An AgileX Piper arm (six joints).
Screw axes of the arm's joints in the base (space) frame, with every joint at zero. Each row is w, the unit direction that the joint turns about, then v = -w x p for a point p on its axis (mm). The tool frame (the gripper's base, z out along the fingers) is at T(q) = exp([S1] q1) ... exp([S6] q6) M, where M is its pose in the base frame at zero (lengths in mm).
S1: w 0 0 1 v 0 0 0
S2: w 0 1 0 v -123 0 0
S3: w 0 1 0 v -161.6 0 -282.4
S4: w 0.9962 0 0.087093 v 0 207.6 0
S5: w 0 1 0 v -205.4 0 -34.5
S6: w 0.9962 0 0.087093 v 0 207.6 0
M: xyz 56.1 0 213.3 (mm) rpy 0 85.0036 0 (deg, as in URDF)
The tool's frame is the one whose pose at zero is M.
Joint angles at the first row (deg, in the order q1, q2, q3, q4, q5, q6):
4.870, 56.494, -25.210, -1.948, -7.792, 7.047
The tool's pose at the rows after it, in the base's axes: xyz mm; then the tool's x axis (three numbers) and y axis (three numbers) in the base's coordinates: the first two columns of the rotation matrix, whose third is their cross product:
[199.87, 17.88, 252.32, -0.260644, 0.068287, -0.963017, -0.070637, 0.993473, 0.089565]
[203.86, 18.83, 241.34, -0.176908, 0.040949, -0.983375, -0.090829, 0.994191, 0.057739]
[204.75, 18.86, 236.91, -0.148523, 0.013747, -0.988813, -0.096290, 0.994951, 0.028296]
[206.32, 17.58, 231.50, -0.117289, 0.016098, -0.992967, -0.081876, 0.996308, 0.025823]
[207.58, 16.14, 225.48, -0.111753, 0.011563, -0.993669, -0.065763, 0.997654, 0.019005]
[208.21, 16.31, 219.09, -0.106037, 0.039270, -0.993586, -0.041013, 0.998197, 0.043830]
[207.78, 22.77, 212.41, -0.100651, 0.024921, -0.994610, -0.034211, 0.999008, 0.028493]
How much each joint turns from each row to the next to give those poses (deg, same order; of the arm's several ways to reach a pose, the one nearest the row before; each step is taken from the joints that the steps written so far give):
0.001, 2.062, 2.234, 0.003, -8.078, -0.003
0.000, 3.497, 2.980, -0.058, -11.290, -2.061
-0.001, 1.375, 1.088, 0.284, -3.953, -2.003
0.000, 1.947, 1.203, 1.719, -4.926, -1.491
0.001, 1.718, 0.860, 1.548, -2.865, -1.489
1.030, 1.835, 0.973, 3.322, -3.266, -0.745
3.494, 1.947, 0.976, 5.269, -3.496, -4.009

